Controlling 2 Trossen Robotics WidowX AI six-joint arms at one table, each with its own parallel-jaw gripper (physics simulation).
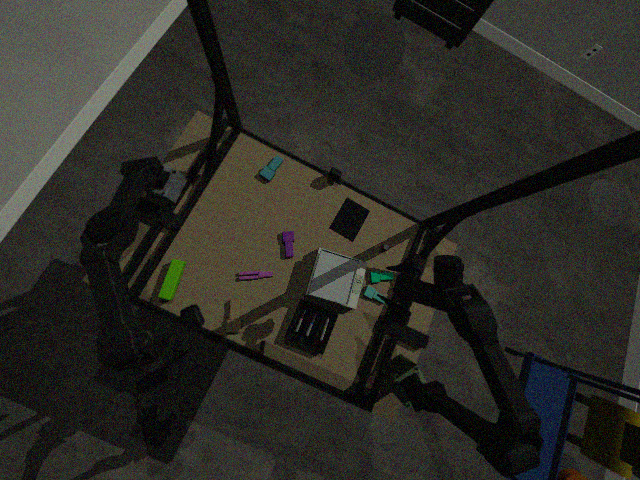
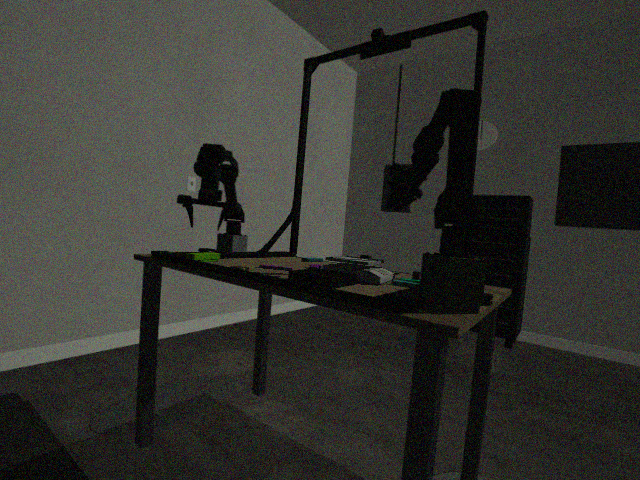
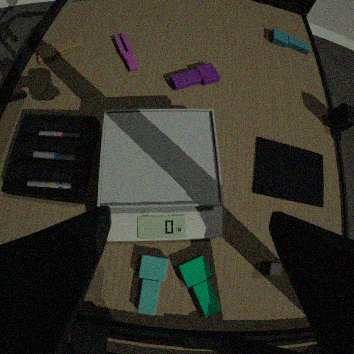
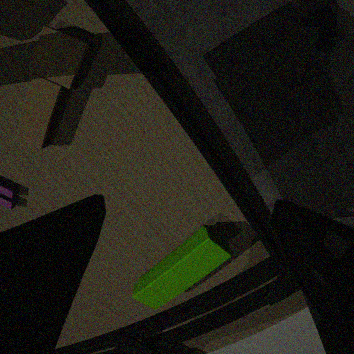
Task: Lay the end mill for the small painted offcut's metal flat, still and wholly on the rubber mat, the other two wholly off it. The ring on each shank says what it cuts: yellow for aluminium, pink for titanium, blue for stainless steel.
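Where they show: left gripper, between the fingertips: (image 1: 381,281) (image 2: 391,209) (image 3: 192,218); right gripper, between the fingertips: (image 1: 178,325) (image 2: 205,229) (image 4: 190,206); left arm's base, origin of its link: (image 1: 412,386) (image 2: 453,256); right arm's base, origin of its link: (image 1: 157,178) (image 2: 232,234).
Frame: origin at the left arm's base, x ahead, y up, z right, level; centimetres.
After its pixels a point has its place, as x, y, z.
Three end mills lie side by side in a black tray (image 1: 306,349) @(25.7, -9.2, -25.3) (image 3: 90,155) @(36.8, -10.9, -15.0): a pink-ringed end mill (image 3: 59,134) @(35.2, -10.7, -22.4), a blue-ringed end mill (image 3: 54,156) @(32.0, -10.7, -19.7) and a yellow-ringed end mill (image 3: 49,185) @(28.2, -10.7, -16.1). The black rubber mat (image 1: 349,219) @(60.6, -11.7, 12.3) (image 3: 288,171) @(60.1, -11.7, 12.2) lies bare. A small grey block (image 1: 386,247) @(43.8, -8.9, 19.4) (image 3: 275,268) @(43.9, -8.9, 19.3) lies near the table edge; whether it is the painted offcut is unclear. My left gripper (image 3: 192,218) @(37.6, 12.2, 3.4) is open and empty, high above the scale's display end. My right gripper (image 2: 205,222) @(53.9, 0.6, -55.6) (image 4: 190,206) @(53.9, 0.6, -55.6) is open and empty, above the table's left side.
A scale (image 1: 333,279) @(43.1, -5.8, -6.1) (image 3: 160,155) @(43.8, -5.9, -5.1) reading 0 stands between tray and mat. Teal (image 3: 151,285) @(29.5, -10.7, 7.0) and green (image 3: 200,285) @(34.5, -10.7, 12.4) pieces lie below it. Pink (image 3: 126,51) @(57.1, -10.8, -29.1), purple (image 3: 195,76) @(62.1, -10.6, -13.6) and blue-teal (image 3: 291,41) @(92.0, -10.4, -5.8) pieces and a lime block (image 1: 173,280) @(68.5, -8.9, -55.2) (image 4: 180,267) @(67.2, -8.9, -56.0) lie farther off.
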